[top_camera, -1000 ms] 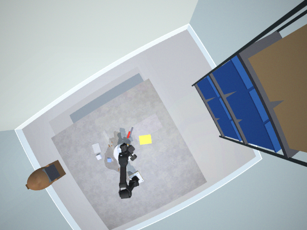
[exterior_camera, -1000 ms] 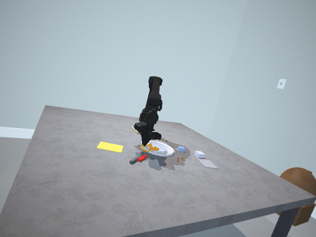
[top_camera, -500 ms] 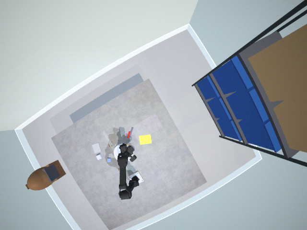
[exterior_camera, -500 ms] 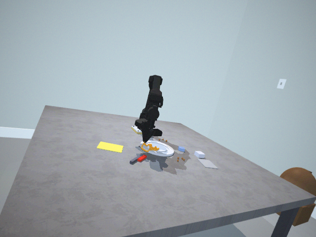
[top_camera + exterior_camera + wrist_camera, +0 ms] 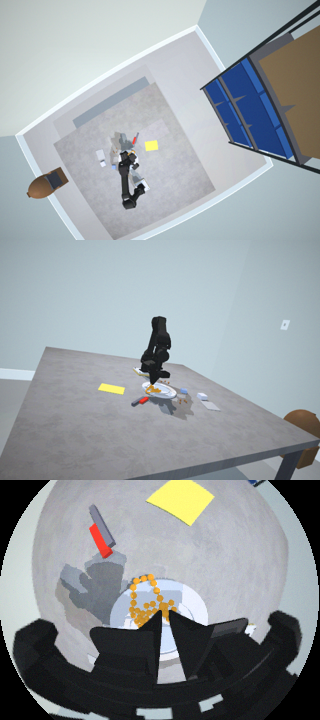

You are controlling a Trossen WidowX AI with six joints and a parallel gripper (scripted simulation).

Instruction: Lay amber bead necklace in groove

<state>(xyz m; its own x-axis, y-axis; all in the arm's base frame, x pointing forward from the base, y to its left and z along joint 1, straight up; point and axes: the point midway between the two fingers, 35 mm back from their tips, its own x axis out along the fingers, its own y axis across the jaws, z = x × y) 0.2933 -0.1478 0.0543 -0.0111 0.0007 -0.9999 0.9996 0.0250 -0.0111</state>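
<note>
The round white bead board lies 60 mm to the left of my gripper tip and 30 mm below it. The rest, counted from my gripper tip: yellow sheet: 210 mm to the right, 40 mm below, 40 mm behind; then blue block: 230 mm to the left, 40 mm ahead, 30 mm below; then grey tool: 130 mm to the right, 110 mm ahead, 30 mm below.
</note>
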